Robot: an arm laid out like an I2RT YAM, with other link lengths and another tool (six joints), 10 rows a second.
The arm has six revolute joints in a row. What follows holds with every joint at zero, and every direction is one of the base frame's.
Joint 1 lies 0.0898 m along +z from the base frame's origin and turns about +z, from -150 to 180 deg.
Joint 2 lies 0.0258 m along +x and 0.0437 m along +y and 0.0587 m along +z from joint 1 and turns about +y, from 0 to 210 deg.
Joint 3 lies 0.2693 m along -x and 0.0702 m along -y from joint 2 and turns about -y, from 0 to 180 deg.
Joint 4 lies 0.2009 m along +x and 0.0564 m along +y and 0.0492 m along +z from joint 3 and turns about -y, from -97 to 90 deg.
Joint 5 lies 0.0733 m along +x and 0.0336 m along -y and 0.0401 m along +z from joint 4 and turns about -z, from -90 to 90 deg.
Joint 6 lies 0.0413 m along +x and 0.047 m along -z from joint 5 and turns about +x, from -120 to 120 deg.
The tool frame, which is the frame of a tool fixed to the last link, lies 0.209 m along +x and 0.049 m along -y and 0.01 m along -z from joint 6; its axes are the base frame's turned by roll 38.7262, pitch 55.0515 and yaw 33.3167 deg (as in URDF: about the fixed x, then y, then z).
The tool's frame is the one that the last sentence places.
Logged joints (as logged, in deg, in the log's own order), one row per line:
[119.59 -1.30 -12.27 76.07 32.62 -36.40]
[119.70 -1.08 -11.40 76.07 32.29 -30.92]
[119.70 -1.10 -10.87 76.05 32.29 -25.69]
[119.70 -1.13 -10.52 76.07 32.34 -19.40]
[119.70 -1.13 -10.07 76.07 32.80 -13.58]
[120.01 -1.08 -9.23 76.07 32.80 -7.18]
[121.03 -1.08 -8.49 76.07 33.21 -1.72]
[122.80 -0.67 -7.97 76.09 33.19 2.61]
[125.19 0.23 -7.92 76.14 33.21 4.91]
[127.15 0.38 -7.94 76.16 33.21 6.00]
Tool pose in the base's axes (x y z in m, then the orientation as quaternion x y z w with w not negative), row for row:
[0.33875 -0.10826 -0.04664 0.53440 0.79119 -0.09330 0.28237]
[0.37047 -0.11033 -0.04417 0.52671 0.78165 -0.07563 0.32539]
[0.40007 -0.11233 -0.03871 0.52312 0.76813 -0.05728 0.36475]
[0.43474 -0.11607 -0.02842 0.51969 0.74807 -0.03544 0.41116]
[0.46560 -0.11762 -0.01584 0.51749 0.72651 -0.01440 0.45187]
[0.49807 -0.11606 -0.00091 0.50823 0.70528 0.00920 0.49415]
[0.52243 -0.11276 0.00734 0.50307 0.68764 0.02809 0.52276]
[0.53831 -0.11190 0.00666 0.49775 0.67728 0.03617 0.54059]
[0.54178 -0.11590 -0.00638 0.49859 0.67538 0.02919 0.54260]
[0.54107 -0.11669 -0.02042 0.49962 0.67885 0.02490 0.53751]
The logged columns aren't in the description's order. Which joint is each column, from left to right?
Columns, left to right: joint 2, joint 5, joint 1, joint 3, joint 6, joint 4.
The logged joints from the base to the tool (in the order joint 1, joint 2, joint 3, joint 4, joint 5, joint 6), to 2 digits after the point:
[-12.27 119.59 76.07 -36.40 -1.30 32.62]
[-11.40 119.70 76.07 -30.92 -1.08 32.29]
[-10.87 119.70 76.05 -25.69 -1.10 32.29]
[-10.52 119.70 76.07 -19.40 -1.13 32.34]
[-10.07 119.70 76.07 -13.58 -1.13 32.80]
[-9.23 120.01 76.07 -7.18 -1.08 32.80]
[-8.49 121.03 76.07 -1.72 -1.08 33.21]
[-7.97 122.80 76.09 2.61 -0.67 33.19]
[-7.92 125.19 76.14 4.91 0.23 33.21]
[-7.94 127.15 76.16 6.00 0.38 33.21]

